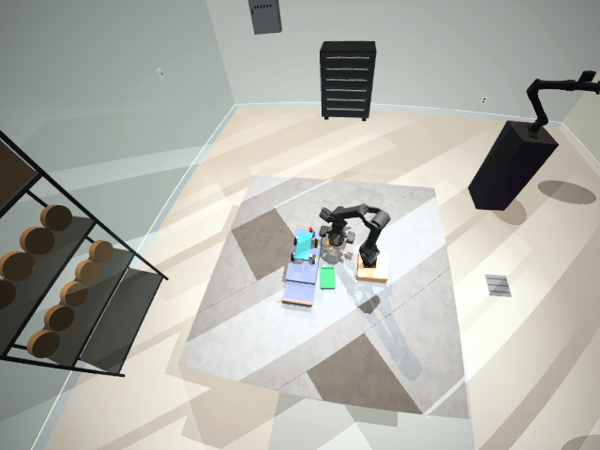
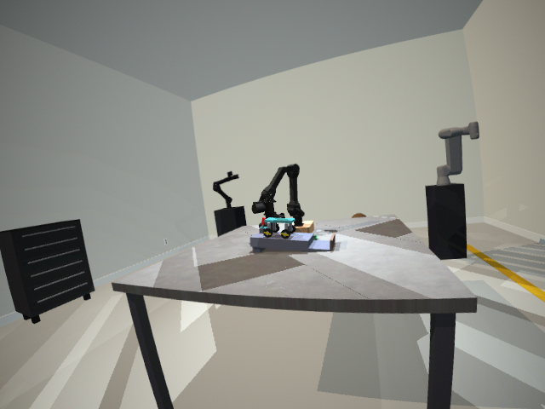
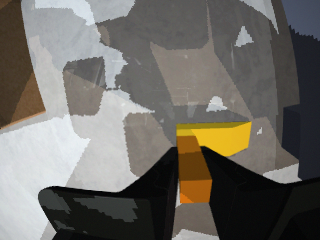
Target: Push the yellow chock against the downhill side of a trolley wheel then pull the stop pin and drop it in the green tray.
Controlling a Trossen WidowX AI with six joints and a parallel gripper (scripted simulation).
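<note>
The green tray is 210 mm to the left of my gripper tip, 40 mm below it and 30 mm ahead of it. The rest, counted from my gripper tip: yellow chock (20 mm ahead, 10 mm below); red-headed stop pin (140 mm ahead, 100 mm above); blue-grey ramp (160 mm ahead, 100 mm to the left, 20 mm above).
</note>
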